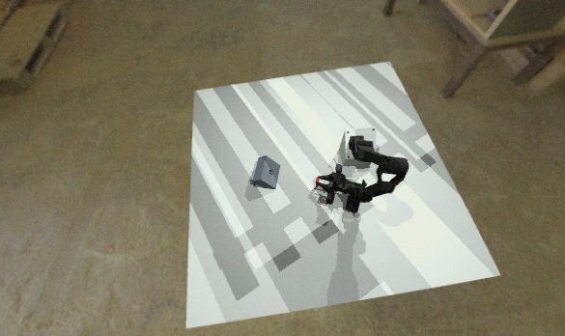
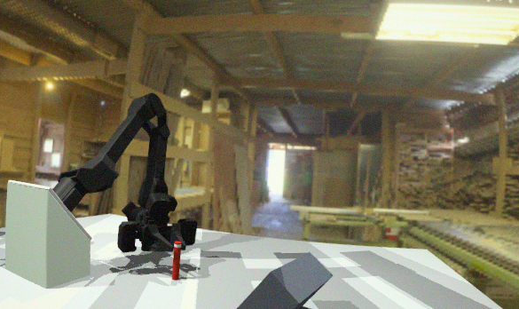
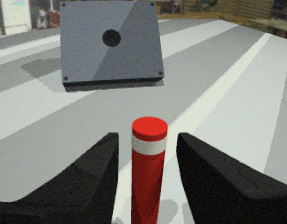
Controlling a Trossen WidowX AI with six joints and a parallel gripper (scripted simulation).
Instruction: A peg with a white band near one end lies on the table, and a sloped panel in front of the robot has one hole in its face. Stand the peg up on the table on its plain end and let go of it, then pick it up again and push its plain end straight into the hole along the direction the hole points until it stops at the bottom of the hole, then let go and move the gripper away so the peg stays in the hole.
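Right now the red peg is 1 cm behind my gripper tip and 1 cm below it. Also, from my gripper tip: dark sloped panel 24 cm ahead, 6 cm to the right, 2 cm below.
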